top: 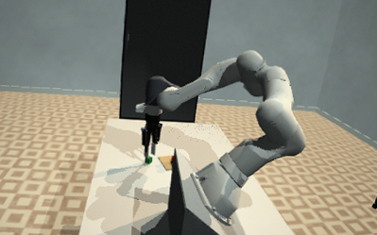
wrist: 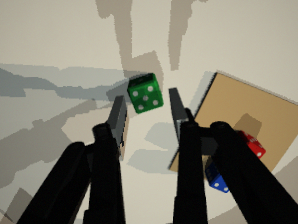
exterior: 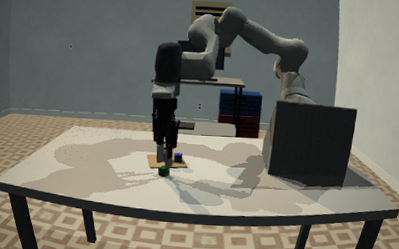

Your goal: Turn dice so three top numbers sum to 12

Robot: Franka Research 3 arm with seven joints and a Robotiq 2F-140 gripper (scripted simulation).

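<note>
The green die lies 60 mm below my hand. Also, from my hand: blue die 40 mm behind, 140 mm to the right, 50 mm below; red die 10 mm ahead, 140 mm to the right, 50 mm below; tan mat 10 mm ahead, 140 mm to the right, 70 mm below.
</note>
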